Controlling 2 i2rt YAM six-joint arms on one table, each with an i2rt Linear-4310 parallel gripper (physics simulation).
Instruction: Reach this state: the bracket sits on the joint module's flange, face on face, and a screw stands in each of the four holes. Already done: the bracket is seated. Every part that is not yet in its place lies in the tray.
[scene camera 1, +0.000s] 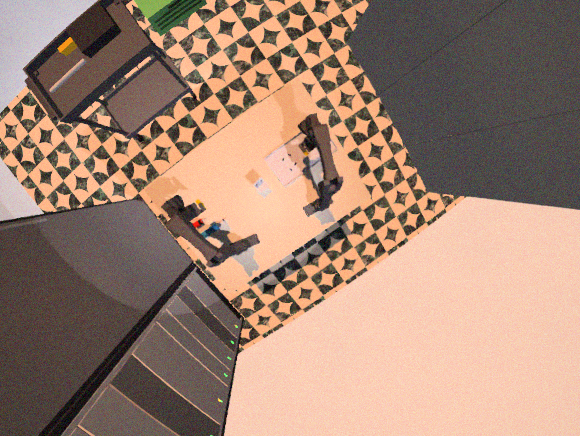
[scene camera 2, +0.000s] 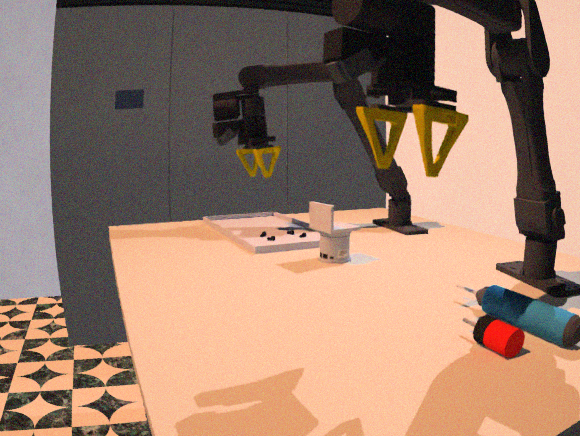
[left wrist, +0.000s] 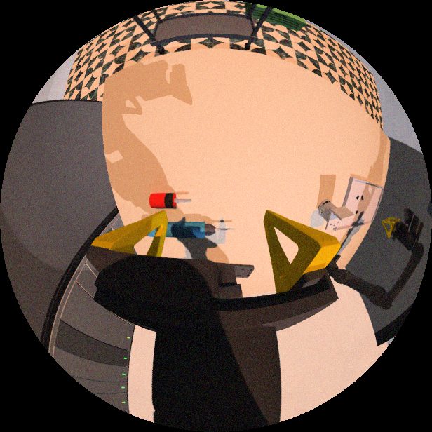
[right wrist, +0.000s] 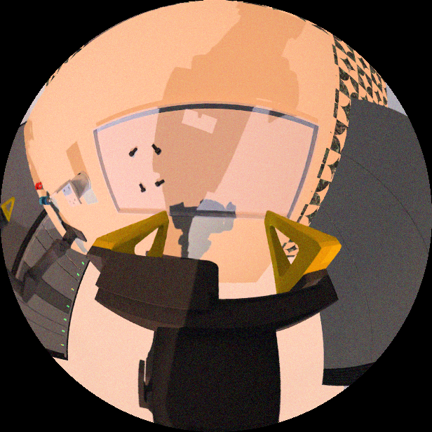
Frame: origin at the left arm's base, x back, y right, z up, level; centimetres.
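Seen in the pictures: left gripper, fingertip midpoint: (scene camera 1: 196, 208) (scene camera 2: 406, 172); right gripper, fingertip midpoint: (scene camera 1: 310, 146) (scene camera 2: 260, 176); left arm's base, origin of the base link: (scene camera 1: 244, 243) (scene camera 2: 536, 279); right arm's base, origin of the base link: (scene camera 1: 318, 204) (scene camera 2: 399, 227).
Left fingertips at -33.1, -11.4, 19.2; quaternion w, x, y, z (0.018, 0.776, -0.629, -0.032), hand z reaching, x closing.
Note:
Offsets run from my left fingertips to a thing's top centre, as dx, dy, dz. "*": to the spot under its first point.
The joint module {+1.9, +37.0, -12.8} (scene camera 2: 334, 247) stands on the table beside the tray, with the white bracket (scene camera 2: 321, 217) seated on its flange. It also shows in the left wrist view (left wrist: 331, 212) and the right wrist view (right wrist: 76, 187). Several small black screws (scene camera 2: 282, 234) lie loose in the flat white tray {* -8.9, +60.4, -17.9} (scene camera 2: 262, 231); they also show in the right wrist view (right wrist: 146, 167). My right gripper (scene camera 2: 259, 162) hangs open and empty high above the tray. My left gripper (scene camera 2: 407, 140) is open and empty, high above the table near the screwdrivers.
A red screwdriver {+8.4, -8.2, -15.8} (scene camera 2: 491, 333) and a blue screwdriver {* +13.4, -1.3, -16.5} (scene camera 2: 491, 300) lie at the table's edge below my left gripper, also in the left wrist view (left wrist: 163, 200). The right arm's base (scene camera 2: 400, 225) stands behind the tray. A server rack (scene camera 1: 171, 350) stands off the table.

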